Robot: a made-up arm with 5 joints.
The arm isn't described. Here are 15 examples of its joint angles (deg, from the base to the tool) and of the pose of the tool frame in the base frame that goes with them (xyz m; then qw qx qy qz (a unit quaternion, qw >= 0)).
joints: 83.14 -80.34 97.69 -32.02 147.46
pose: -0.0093 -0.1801 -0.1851 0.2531 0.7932 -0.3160 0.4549
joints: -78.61 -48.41 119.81 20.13 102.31
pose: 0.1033 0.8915 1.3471 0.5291 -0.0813 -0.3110 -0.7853
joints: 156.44 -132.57 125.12 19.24 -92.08
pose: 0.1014 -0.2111 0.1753 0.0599 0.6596 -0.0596 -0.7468
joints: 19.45 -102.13 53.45 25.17 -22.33
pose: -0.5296 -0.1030 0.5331 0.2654 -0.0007 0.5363 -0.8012
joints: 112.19 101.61 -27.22 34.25 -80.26
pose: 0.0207 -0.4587 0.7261 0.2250 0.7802 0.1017 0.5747
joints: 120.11 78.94 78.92 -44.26 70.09
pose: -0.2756 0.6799 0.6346 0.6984 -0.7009 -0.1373 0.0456
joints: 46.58 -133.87 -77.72 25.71 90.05
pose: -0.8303 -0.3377 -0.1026 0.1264 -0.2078 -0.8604 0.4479
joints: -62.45 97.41 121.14 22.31 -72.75
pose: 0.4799 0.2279 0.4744 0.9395 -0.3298 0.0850 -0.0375
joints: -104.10 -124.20 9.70 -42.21 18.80
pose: -0.1214 -0.1033 0.8008 0.2606 0.0381 -0.8818 0.3912
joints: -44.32 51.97 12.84 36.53 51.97
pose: 0.6825 0.6724 0.2532 0.6355 -0.5304 0.4789 0.2925
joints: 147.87 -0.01 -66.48 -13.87 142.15
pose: -0.7745 0.8940 0.6633 0.3954 0.2981 -0.6045 -0.6240
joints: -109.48 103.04 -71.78 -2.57 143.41
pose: 0.2340 -0.7746 -0.1367 0.2972 0.7973 -0.3957 0.3456
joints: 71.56 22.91 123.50 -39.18 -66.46
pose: -0.3053 0.0985 0.5549 0.0704 -0.0053 -0.7144 0.6962
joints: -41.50 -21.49 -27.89 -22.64 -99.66
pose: 0.4106 0.4344 0.2453 0.2718 -0.0448 0.8136 -0.5120
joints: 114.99 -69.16 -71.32 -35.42 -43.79
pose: -0.0083 0.6117 0.5684 0.8513 0.2900 -0.0331 0.4360
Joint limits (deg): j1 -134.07..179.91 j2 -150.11..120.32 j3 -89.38..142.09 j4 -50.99..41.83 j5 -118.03..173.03
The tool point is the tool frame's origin. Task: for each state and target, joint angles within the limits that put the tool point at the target. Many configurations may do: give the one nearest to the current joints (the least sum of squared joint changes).
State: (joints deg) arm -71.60 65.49 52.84 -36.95 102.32
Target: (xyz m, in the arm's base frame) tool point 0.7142 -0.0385 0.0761
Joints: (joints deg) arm -32.22 107.40 58.49 -2.71 94.40
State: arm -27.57 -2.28 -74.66 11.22 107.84
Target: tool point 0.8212 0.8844 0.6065
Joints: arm -10.05 19.87 -74.72 8.72 102.60
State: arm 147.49 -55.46 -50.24 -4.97 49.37
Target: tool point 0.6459 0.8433 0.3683
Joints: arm 146.04 -62.32 -47.11 -1.03 49.34
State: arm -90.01 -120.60 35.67 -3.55 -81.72
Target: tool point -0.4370 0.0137 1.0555
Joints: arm -68.72 -145.32 26.28 25.61 -118.03
